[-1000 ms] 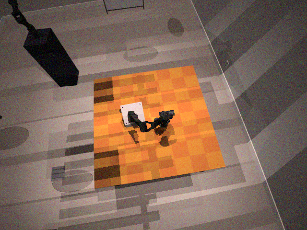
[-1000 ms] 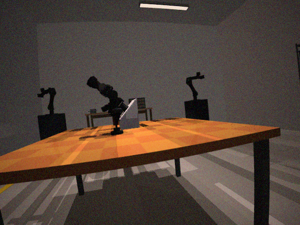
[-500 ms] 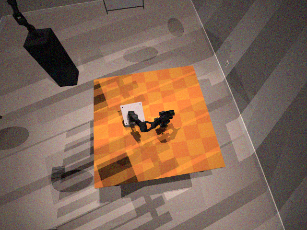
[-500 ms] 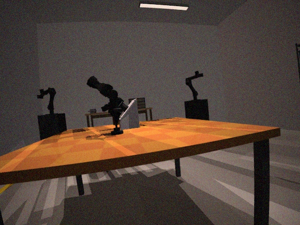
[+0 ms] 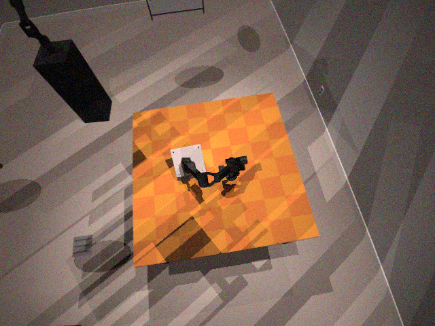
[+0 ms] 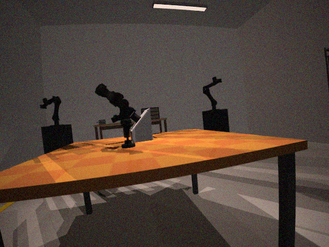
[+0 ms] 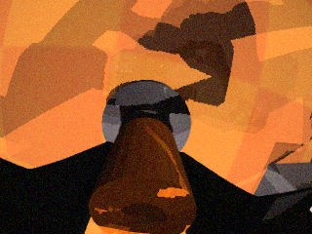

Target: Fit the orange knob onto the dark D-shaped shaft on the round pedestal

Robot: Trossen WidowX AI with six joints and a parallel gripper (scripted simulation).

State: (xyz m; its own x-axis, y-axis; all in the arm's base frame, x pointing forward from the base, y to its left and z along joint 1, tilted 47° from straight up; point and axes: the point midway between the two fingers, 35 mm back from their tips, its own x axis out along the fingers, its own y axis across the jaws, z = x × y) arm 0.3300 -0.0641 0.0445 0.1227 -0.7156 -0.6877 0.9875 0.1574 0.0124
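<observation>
The orange knob lies 20 mm above my gripper tip. Round my gripper tip: round dark pedestal (40 mm below).
</observation>
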